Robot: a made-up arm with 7 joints.
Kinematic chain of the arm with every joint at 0, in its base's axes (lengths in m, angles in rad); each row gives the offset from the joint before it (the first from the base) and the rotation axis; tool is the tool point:
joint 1: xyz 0 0 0.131 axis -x
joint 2: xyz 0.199 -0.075 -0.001 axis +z
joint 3: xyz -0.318 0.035 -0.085 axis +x
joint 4: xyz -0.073 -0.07 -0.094 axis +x
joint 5: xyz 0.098 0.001 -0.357 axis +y
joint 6: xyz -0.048 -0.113 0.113 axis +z
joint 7: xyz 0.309 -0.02 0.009 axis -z
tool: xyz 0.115 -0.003 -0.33
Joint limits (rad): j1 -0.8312..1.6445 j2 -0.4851..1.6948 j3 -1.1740..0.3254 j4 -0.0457..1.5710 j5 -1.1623..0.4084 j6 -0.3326..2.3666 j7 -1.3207..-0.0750
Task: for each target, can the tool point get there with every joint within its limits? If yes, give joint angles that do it. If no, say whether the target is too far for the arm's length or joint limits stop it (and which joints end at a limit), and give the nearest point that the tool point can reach.
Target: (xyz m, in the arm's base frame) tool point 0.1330 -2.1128 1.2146
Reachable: no: too far | nearest point 0.1494 -0.9627 0.6248 | short by 1.293 m
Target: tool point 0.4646 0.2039 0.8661
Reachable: no: joint limits stop it (at a limit: joint 1, joint 3, joint 4, joint 6, joint 7) | nearest point 0.4445 0.0601 0.8256 | short by 0.151 m
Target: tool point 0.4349 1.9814 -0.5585
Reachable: no: too far | nearest point 0.1301 0.9167 -0.1969 | short by 1.165 m
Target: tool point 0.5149 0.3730 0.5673
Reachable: no: joint limits stop it (at a limit: joint 1, joint 2, joint 3, joint 4, joint 5, joint 7) | nearest point 0.4773 0.3641 0.5198 | short by 0.061 m
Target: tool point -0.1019 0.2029 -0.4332
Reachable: yes | joints -0.2640 0.7562 -0.7508 1.0467 0.0845 0.8288 -0.7547
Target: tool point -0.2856 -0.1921 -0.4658
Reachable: yes | joints -0.0976 1.4087 -0.0534 0.4606 -0.1950 1.3381 -0.6160
